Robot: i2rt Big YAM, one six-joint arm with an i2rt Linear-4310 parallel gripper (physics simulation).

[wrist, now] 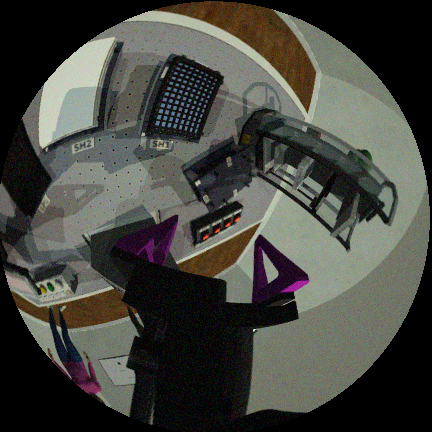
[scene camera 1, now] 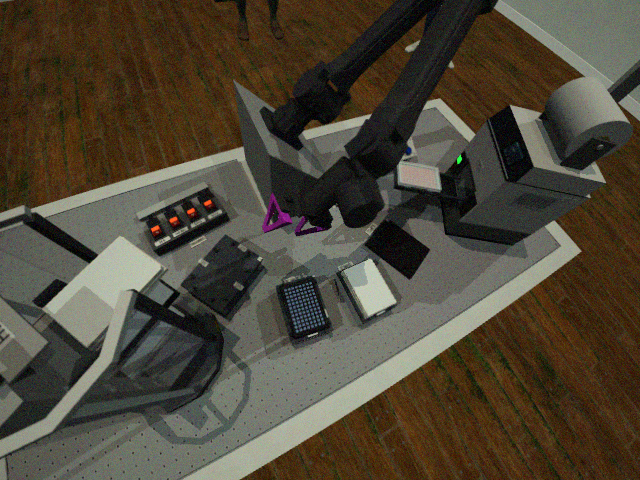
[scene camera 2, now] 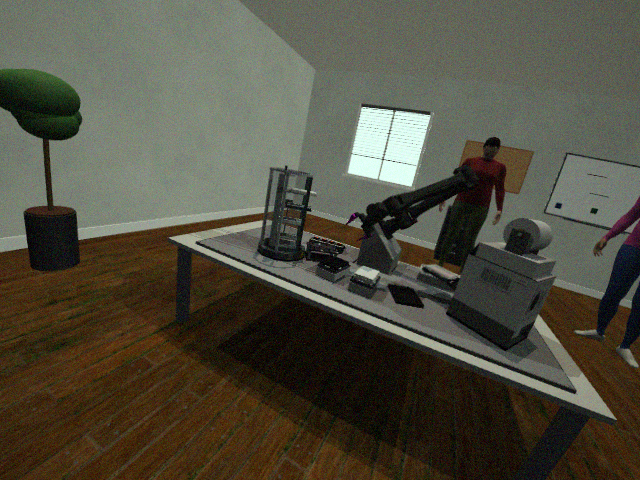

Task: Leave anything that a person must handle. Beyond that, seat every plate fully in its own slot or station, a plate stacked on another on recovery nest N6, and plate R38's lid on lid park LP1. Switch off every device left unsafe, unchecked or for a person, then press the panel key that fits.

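Places are measured from the arm's base along level axes (x ahead, y left, z up), in metres.
Where they show: gripper, fingertip midpoint: (wrist: 218, 228) (scene camera 1: 280, 232) (scene camera 2: 351, 232); arm's base, link origin: (scene camera 1: 280, 131) (scene camera 2: 384, 230).
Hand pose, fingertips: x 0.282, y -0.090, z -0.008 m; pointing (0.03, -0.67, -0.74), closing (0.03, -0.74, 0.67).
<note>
Each offset is from my fingertips to the top centre of the thing. "*": to the spot under its first point.
My gripper (scene camera 1: 293, 224) (scene camera 2: 355, 230) (wrist: 218, 228) is open and empty, raised above the table beside the grey wedge-shaped block. A black plate with blue wells {dz -0.119, dx +0.142, dy +0.010 m} (scene camera 1: 303, 307) (wrist: 186, 100) is at the station labelled SH1. A white-topped plate {dz -0.106, dx +0.154, dy +0.176 m} (scene camera 1: 368, 286) (scene camera 2: 366, 275) (wrist: 75, 95) is at SH2. A pinkish plate {dz -0.057, dx -0.087, dy +0.453 m} (scene camera 1: 418, 175) lies on the tray in front of the right-hand device. A switch bank {dz -0.135, dx -0.226, dy -0.220 m} (scene camera 1: 181, 227) (wrist: 218, 225) shows several orange-red switches. The key panel {* dz -0.120, dx -0.211, dy +0.389 m} (wrist: 55, 286) shows yellow and green keys; the arm hides most of it in scene camera 1.
A dark nest block {dz -0.112, dx -0.006, dy -0.145 m} (scene camera 1: 222, 276) (wrist: 222, 175) stands between the switch bank and SH1. A black flat pad {* dz -0.174, dx +0.073, dy +0.338 m} (scene camera 1: 398, 249) (scene camera 2: 405, 295) (wrist: 22, 170) lies right of SH2. A tall carousel {dz +0.260, dx +0.122, dy -0.317 m} (scene camera 2: 280, 217) stands at the left. A large device {* dz +0.063, dx +0.104, dy +0.584 m} (scene camera 1: 522, 191) (scene camera 2: 498, 289) with a green light stands right.
</note>
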